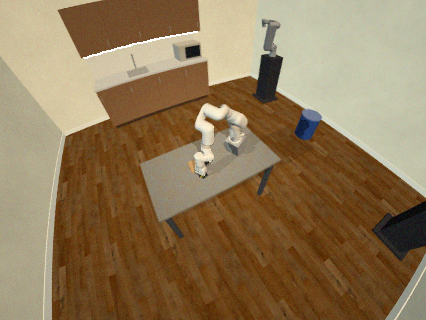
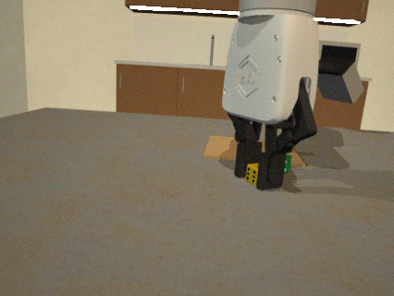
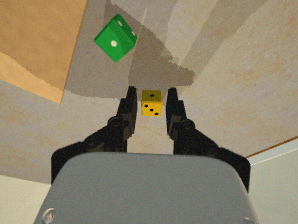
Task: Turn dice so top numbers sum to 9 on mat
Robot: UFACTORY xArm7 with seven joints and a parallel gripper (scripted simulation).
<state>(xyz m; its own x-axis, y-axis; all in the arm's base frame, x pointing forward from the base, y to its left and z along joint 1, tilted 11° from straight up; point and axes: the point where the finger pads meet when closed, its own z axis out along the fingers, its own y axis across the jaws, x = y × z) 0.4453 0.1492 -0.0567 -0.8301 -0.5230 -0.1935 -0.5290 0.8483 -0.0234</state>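
Right now my hand is 10 mm above the yellow die. From my hand the other things lie so: tan mat 150 mm to the right, 20 mm below; white die 60 mm behind, 150 mm to the right, 10 mm below; green die 40 mm behind, 50 mm to the right, 10 mm below.
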